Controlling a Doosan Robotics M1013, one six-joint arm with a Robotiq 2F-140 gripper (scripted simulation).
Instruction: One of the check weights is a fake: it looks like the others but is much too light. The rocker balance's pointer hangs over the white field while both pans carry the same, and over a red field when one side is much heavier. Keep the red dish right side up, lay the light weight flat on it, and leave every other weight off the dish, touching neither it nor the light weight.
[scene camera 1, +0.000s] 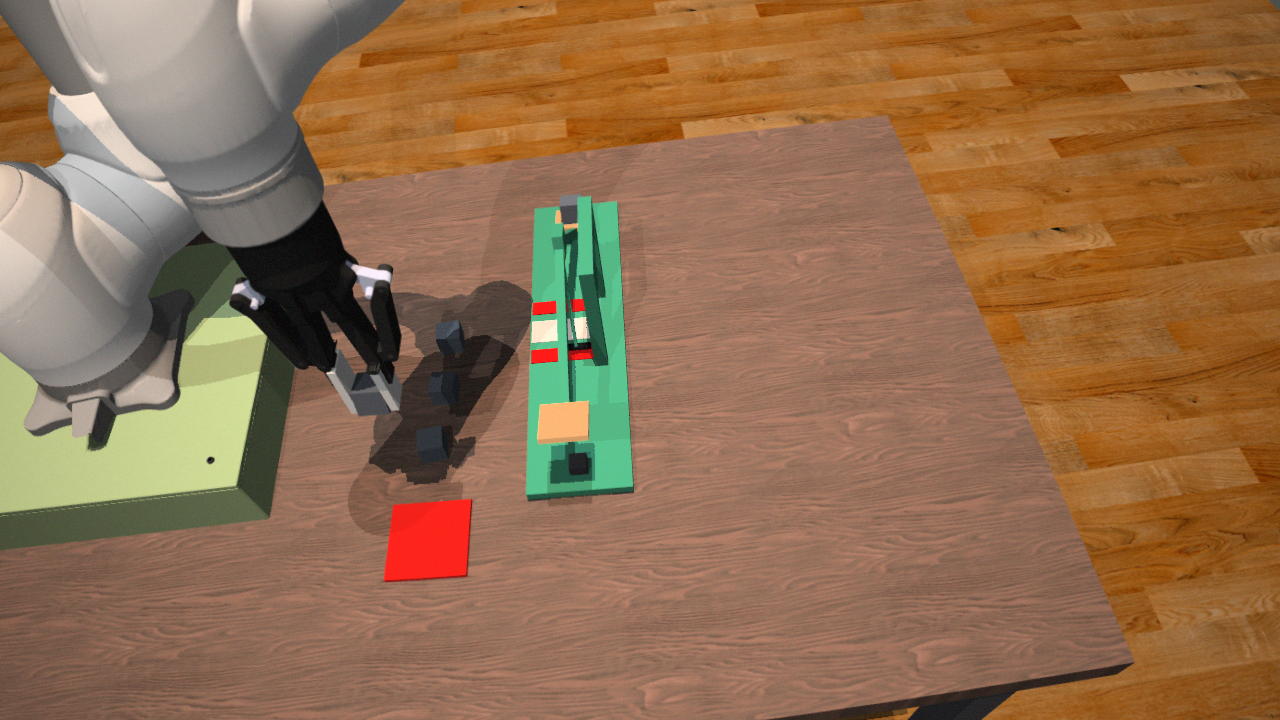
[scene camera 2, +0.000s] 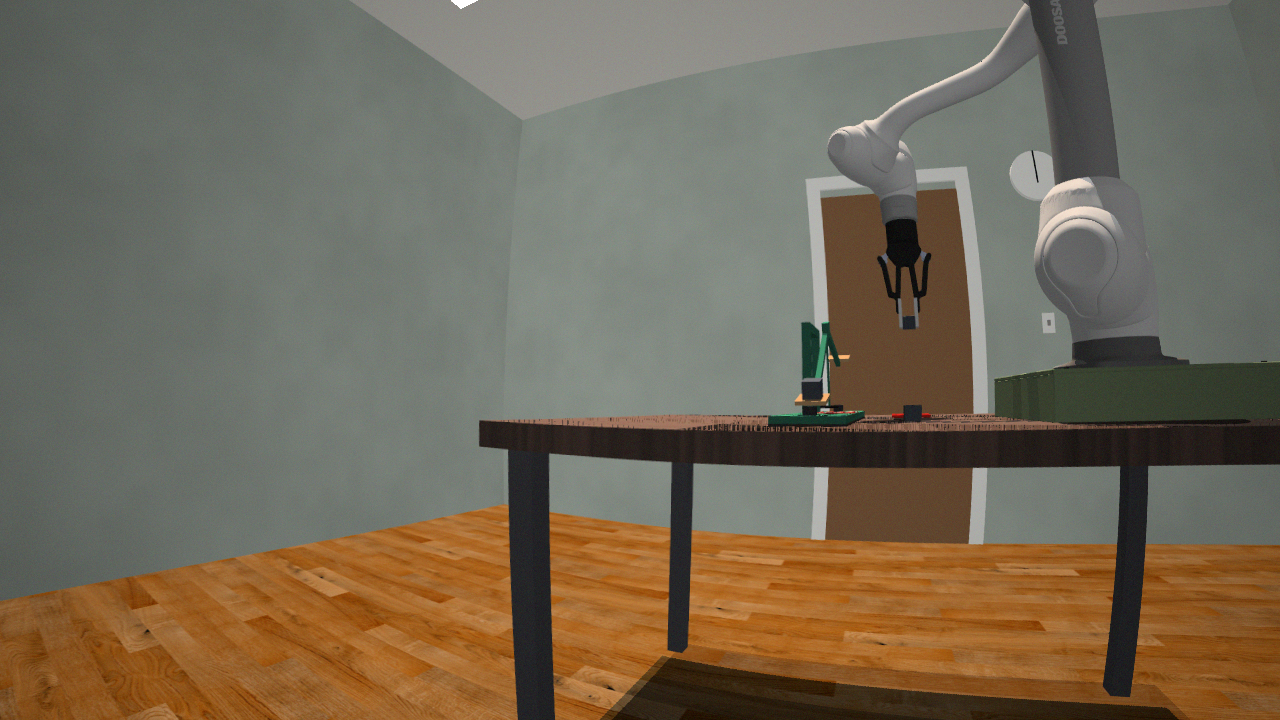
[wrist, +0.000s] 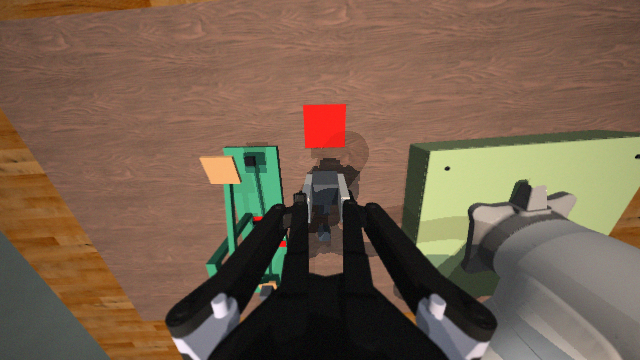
Path:
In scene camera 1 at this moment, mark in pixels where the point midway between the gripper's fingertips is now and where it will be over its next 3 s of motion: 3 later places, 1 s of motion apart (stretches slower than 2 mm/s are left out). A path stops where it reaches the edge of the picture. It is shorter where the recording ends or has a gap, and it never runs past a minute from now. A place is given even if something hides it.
My gripper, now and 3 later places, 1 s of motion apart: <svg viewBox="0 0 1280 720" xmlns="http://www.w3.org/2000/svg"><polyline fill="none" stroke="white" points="377,400 406,509 426,536 408,510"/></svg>

